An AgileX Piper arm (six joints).
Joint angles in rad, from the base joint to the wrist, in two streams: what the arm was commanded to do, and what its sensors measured. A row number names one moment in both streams.
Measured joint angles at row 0:
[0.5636 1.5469 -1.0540 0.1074 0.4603 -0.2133]
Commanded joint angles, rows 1 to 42:
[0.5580 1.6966 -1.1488 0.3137 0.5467 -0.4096]
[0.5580 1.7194 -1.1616 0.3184 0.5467 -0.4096]
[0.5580 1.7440 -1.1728 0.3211 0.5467 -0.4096]
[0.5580 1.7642 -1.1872 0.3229 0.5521 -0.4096]
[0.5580 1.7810 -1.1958 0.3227 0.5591 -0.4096]
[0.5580 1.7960 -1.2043 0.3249 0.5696 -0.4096]
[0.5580 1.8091 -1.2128 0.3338 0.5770 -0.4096]
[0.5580 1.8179 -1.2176 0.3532 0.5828 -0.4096]
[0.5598 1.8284 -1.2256 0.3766 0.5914 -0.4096]
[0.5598 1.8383 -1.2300 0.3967 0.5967 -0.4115]
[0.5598 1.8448 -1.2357 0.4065 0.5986 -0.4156]
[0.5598 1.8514 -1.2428 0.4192 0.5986 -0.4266]
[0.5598 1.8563 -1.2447 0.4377 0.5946 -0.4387]
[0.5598 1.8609 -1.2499 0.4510 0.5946 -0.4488]
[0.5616 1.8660 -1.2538 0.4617 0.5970 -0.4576]
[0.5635 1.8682 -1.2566 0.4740 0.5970 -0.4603]
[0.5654 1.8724 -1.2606 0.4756 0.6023 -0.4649]
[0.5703 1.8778 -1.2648 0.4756 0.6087 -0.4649]
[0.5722 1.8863 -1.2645 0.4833 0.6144 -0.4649]
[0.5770 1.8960 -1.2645 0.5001 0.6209 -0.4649]
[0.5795 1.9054 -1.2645 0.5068 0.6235 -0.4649]
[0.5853 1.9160 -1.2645 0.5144 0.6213 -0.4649]
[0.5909 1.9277 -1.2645 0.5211 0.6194 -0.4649]
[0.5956 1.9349 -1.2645 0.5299 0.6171 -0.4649]
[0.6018 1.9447 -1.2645 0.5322 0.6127 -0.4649]
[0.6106 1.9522 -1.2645 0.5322 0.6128 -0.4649]
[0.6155 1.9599 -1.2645 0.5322 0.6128 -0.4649]
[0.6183 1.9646 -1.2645 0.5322 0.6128 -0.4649]
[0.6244 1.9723 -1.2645 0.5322 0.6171 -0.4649]
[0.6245 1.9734 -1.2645 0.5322 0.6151 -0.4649]
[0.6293 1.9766 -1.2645 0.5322 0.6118 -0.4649]
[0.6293 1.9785 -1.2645 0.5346 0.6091 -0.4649]
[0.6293 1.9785 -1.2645 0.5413 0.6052 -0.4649]
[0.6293 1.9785 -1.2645 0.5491 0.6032 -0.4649]
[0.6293 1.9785 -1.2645 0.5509 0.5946 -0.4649]
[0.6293 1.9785 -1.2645 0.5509 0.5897 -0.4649]
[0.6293 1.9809 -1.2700 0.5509 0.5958 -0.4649]
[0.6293 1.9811 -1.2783 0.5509 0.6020 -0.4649]
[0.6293 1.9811 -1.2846 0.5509 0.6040 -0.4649]
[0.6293 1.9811 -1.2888 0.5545 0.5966 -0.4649]
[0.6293 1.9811 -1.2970 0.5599 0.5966 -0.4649]
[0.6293 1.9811 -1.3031 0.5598 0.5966 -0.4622]
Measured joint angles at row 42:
[0.6289 1.9819 -1.2770 0.5496 0.6053 -0.4575]
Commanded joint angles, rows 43 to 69:
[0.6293 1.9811 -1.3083 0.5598 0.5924 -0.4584]
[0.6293 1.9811 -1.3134 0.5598 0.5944 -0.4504]
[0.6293 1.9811 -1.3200 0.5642 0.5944 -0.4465]
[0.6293 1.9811 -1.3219 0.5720 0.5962 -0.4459]
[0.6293 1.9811 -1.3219 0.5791 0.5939 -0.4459]
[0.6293 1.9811 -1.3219 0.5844 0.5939 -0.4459]
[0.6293 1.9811 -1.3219 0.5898 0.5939 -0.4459]
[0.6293 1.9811 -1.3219 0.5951 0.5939 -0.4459]
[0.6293 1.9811 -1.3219 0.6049 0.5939 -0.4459]
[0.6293 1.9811 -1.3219 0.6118 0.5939 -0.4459]
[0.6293 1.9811 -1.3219 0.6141 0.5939 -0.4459]
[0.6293 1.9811 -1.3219 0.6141 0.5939 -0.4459]
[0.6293 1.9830 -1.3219 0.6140 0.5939 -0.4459]
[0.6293 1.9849 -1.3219 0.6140 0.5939 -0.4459]
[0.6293 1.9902 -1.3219 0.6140 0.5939 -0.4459]
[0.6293 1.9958 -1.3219 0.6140 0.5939 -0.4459]
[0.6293 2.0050 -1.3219 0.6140 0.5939 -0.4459]
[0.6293 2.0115 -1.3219 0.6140 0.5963 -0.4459]
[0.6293 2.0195 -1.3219 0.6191 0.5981 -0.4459]
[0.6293 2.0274 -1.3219 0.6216 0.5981 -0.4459]
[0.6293 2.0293 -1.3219 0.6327 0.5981 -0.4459]
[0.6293 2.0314 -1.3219 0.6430 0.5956 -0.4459]
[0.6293 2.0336 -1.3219 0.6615 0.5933 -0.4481]
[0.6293 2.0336 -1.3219 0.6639 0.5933 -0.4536]
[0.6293 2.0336 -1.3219 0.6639 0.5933 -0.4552]
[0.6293 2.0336 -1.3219 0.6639 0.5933 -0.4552]
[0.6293 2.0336 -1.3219 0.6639 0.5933 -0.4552]
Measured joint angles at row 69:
[0.6289 2.0344 -1.3170 0.6557 0.5999 -0.4476]
